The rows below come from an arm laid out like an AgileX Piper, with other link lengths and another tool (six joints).
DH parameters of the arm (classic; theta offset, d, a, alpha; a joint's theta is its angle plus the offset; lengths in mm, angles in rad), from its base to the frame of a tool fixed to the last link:
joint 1: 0 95.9 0 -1.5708
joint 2: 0.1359 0 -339.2 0
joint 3: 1.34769 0 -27.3 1.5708
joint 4: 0 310.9 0 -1.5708
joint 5: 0 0 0 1.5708
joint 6: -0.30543 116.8 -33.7 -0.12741
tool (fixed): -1.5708 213.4 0 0
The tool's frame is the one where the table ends.
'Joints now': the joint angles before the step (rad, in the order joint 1, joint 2, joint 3, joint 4, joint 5, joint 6). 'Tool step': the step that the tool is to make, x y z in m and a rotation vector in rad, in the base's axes. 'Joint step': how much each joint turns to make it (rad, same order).
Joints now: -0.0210 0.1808 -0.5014 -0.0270 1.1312 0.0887
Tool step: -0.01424 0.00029 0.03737 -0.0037 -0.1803 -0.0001
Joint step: 0.0000 -0.1839 0.0011 0.0000 0.0026 0.0000
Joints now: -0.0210 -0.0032 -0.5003 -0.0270 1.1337 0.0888
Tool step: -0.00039 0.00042 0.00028 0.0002 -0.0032 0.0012
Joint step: -0.0002 -0.0044 0.0011 0.0015 0.0001 -0.0011
